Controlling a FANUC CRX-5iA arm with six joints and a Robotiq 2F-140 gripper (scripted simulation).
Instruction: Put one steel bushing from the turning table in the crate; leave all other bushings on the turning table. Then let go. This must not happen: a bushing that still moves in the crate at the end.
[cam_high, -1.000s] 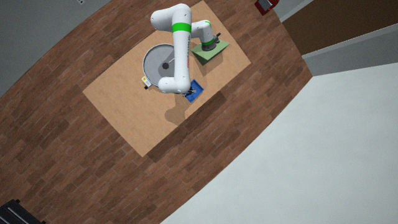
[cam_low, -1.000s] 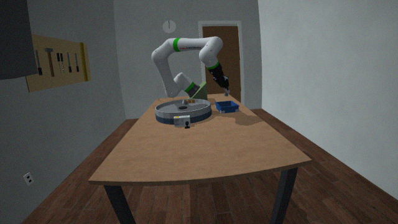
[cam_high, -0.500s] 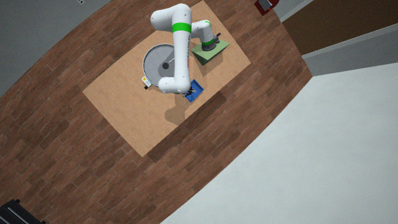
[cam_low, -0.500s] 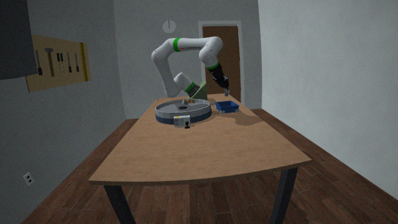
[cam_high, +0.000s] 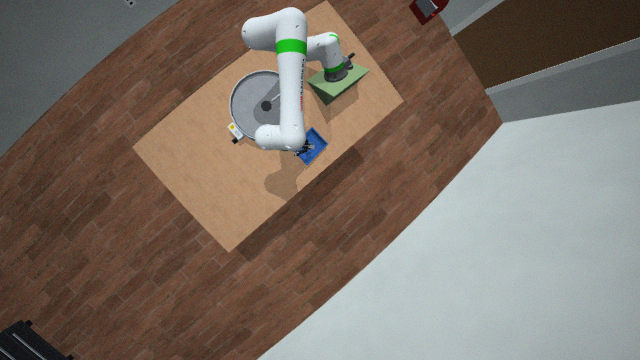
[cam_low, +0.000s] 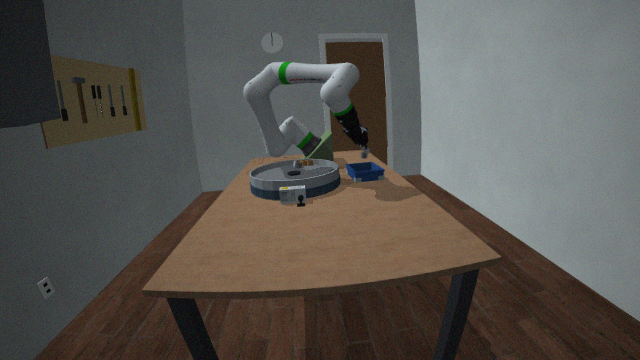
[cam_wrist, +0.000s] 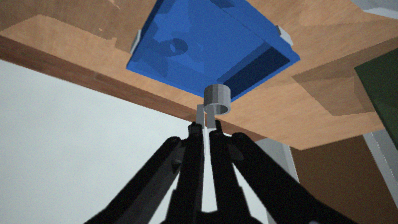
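My gripper is now 120 mm above the blue crate and 20 mm past it. Round my hand: round grey turning table (350 mm to the right, 90 mm below, 10 mm ahead).
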